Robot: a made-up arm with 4 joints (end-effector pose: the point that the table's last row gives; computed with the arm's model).
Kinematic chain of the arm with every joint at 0, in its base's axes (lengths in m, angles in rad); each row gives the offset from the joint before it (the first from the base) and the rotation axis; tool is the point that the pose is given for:
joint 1: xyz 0 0 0.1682 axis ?
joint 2: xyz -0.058 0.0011 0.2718 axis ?
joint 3: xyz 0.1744 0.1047 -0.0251 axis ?
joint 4: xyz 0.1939 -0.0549 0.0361 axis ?
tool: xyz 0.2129 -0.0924 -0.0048
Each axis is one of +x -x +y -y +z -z.
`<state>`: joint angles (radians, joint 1 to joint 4).
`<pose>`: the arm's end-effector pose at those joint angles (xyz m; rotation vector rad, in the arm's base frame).
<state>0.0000 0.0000 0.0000 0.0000</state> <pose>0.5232 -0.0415 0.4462 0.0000 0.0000 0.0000</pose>
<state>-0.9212 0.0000 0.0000 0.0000</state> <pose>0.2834 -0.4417 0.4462 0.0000 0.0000 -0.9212</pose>
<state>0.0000 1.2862 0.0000 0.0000</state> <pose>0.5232 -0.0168 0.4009 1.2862 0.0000 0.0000</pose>
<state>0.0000 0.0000 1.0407 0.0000</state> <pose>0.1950 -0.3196 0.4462 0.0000 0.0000 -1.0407</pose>
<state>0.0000 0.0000 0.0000 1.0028</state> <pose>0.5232 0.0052 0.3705 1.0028 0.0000 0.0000</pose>
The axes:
joint 1: +z
joint 2: +x
joint 3: -z
joint 4: +x

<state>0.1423 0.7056 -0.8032 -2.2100</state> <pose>0.3627 0.2991 0.7631 -1.3531 -0.9750 0.2070</pose>
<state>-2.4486 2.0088 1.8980 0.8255</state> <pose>0.1957 -0.0442 0.2447 -1.4391 0.8967 0.7243</pose>
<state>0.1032 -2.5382 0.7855 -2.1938</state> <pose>0.3773 0.2452 0.4726 1.4661 0.2255 0.9368</pose>
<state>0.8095 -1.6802 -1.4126 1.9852</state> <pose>0.2242 0.0538 -0.0535 -0.3065 1.3550 0.3087</pose>
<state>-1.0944 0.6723 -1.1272 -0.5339</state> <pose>0.4487 -0.2350 0.7396 -0.2192 -0.5884 -0.1283</pose>
